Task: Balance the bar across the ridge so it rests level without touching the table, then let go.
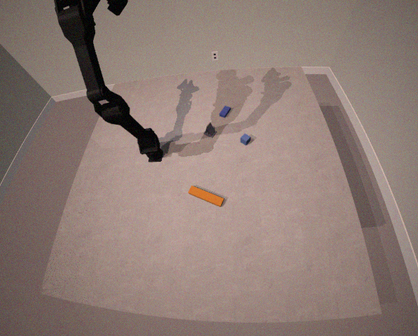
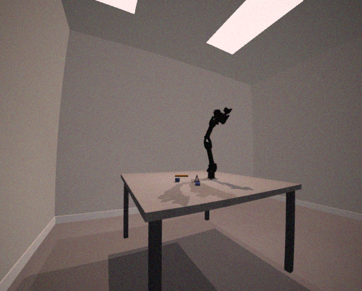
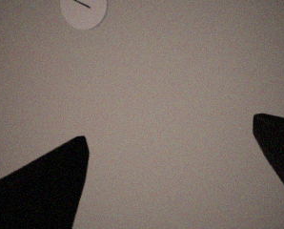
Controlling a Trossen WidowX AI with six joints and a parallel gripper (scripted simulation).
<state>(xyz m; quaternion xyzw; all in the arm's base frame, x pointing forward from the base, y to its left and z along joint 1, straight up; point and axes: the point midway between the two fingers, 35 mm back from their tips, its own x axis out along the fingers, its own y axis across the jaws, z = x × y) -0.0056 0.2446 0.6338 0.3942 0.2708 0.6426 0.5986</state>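
My gripper tip is 630 mm above the orange bar, 490 mm to the left of it and 250 mm short of it.
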